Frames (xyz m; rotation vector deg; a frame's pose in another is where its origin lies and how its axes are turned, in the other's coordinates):
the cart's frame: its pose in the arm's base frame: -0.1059 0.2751 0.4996 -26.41 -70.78 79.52
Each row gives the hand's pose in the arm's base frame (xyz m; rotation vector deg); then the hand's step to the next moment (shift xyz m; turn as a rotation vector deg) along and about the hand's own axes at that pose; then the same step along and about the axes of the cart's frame.
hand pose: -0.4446 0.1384 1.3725 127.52 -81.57 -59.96
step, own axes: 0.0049 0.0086 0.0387 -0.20 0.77 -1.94
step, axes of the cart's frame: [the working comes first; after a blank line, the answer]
step, axes of the arm's base frame: -0.0320 -0.0033 -0.0237 0.83 -0.43 1.88

-0.0035 0.0346 0.0196 0.10 -2.09 0.17
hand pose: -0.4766 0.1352 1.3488 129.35 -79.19 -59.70
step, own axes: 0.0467 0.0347 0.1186 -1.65 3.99 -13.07
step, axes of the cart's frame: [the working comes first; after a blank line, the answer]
step, axes of the arm's base frame: -0.0939 -0.0436 -0.0821 6.25 -2.07 12.09

-0.0452 0.1049 0.0663 1.06 -13.72 -0.01
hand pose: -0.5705 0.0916 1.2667 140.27 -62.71 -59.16
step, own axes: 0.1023 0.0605 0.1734 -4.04 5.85 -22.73
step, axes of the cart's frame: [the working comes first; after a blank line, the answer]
step, axes of the arm's base frame: -0.1074 -0.1085 -0.1445 10.92 -2.00 21.07

-0.1229 0.1503 0.0807 3.27 -23.58 -0.68
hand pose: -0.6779 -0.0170 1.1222 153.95 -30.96 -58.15
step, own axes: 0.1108 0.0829 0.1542 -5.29 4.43 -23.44
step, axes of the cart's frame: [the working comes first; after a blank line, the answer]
step, axes of the arm's base frame: -0.0482 -0.1321 -0.1521 10.90 -0.14 21.87

-0.1621 0.1235 0.0375 5.23 -23.84 -1.11
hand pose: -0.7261 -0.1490 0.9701 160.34 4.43 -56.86
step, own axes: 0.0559 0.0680 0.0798 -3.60 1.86 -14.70
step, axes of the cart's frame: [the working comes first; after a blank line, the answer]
step, axes of the arm's base frame: 0.0011 -0.0816 -0.0864 6.52 0.82 13.76

-0.1052 0.0551 0.0000 4.18 -14.64 -0.78
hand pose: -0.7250 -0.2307 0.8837 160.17 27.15 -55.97
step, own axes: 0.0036 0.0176 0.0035 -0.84 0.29 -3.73
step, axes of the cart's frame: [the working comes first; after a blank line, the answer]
step, axes of the arm's base frame: 0.0066 -0.0165 -0.0045 1.65 0.40 3.44

-0.0181 -0.0030 -0.0006 1.21 -3.63 -0.29
